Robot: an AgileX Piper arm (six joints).
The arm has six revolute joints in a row. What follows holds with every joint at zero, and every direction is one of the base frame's. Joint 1 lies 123 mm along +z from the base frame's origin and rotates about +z. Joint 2 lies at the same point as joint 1 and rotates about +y. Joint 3 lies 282.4 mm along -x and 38.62 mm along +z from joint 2 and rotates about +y. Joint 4 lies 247.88 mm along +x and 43.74 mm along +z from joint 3 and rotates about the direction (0.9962, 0, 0.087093). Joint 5 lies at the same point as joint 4 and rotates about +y. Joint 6 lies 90.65 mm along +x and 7.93 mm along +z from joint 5 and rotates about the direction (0.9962, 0, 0.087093). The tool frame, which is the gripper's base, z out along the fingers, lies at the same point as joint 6; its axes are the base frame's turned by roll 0, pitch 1.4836 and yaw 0 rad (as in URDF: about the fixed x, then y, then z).
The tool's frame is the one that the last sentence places.
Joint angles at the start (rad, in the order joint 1, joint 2, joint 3, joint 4, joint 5, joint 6):
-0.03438, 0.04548, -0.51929, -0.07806, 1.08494, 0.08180
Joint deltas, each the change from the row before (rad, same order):
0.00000, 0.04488, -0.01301, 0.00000, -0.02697, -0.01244
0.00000, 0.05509, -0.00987, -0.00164, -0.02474, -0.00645
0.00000, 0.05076, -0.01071, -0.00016, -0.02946, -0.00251
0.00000, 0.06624, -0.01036, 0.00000, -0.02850, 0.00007
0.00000, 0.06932, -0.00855, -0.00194, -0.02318, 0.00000
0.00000, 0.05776, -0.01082, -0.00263, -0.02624, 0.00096
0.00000, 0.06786, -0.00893, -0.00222, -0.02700, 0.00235
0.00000, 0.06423, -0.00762, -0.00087, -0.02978, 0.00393
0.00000, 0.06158, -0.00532, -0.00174, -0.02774, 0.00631
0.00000, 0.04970, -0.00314, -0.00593, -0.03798, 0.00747
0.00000, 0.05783, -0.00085, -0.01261, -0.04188, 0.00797
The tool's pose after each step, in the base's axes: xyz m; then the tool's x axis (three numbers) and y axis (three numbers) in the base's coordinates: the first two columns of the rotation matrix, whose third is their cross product. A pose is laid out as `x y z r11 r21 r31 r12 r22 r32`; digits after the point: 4 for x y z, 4 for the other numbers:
0.0058 -0.0064 0.2868 -0.5000 0.0481 -0.8647 0.1085 0.9941 -0.0074
0.0152 -0.0067 0.2910 -0.5184 0.0398 -0.8542 0.1041 0.9944 -0.0168
0.0243 -0.0070 0.2954 -0.5279 0.0356 -0.8486 0.1006 0.9947 -0.0209
0.0365 -0.0073 0.2986 -0.5511 0.0345 -0.8337 0.0979 0.9949 -0.0235
0.0494 -0.0078 0.2999 -0.5822 0.0330 -0.8124 0.0959 0.9950 -0.0283
0.0607 -0.0082 0.3020 -0.5990 0.0312 -0.8002 0.0945 0.9950 -0.0320
0.0741 -0.0087 0.3021 -0.6242 0.0312 -0.7807 0.0932 0.9950 -0.0347
0.0872 -0.0091 0.3014 -0.6447 0.0333 -0.7637 0.0924 0.9951 -0.0346
0.0998 -0.0095 0.2992 -0.6658 0.0373 -0.7452 0.0934 0.9951 -0.0336
0.1109 -0.0100 0.2975 -0.6719 0.0384 -0.7396 0.0951 0.9949 -0.0348
0.1234 -0.0110 0.2938 -0.6828 0.0347 -0.7297 0.0961 0.9945 -0.0426

